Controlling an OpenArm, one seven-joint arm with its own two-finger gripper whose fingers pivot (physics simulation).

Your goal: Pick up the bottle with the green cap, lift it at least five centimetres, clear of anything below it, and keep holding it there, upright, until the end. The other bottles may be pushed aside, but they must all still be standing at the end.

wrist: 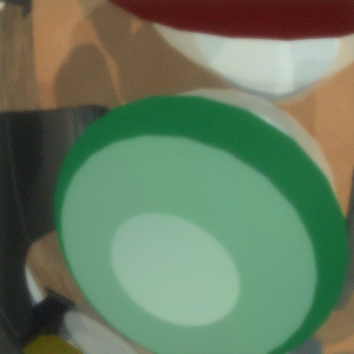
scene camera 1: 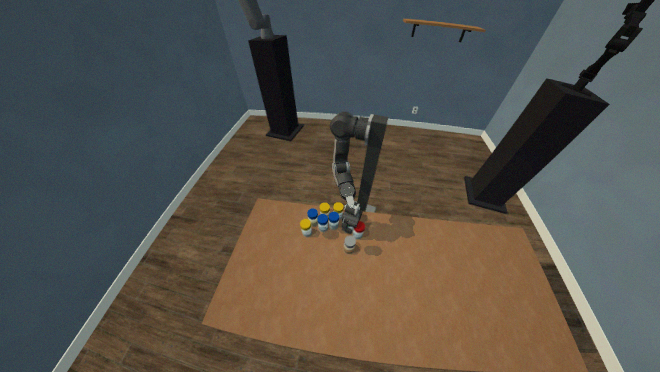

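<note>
The bottle with the green cap [wrist: 175, 270] fills most of the wrist view, seen from above. A strip of its clear body shows past the cap's upper right edge. My gripper [scene camera 1: 348, 227] [wrist: 222, 197] is shut on this bottle, with a dark finger along the cap's left side and a sliver of the other at the right edge. In the scene view the gripper hides the bottle, so its height above the mat cannot be told. The red-capped bottle [scene camera 1: 359, 229] [wrist: 240, 17] stands close beside the gripper.
A grey-capped bottle [scene camera 1: 350, 244] stands in front of the gripper on the brown mat [scene camera 1: 400, 300]. Blue-capped bottles [scene camera 1: 323, 220] and yellow-capped bottles [scene camera 1: 305, 225] stand to its left and behind. The arm's dark post [scene camera 1: 372, 165] rises behind the gripper.
</note>
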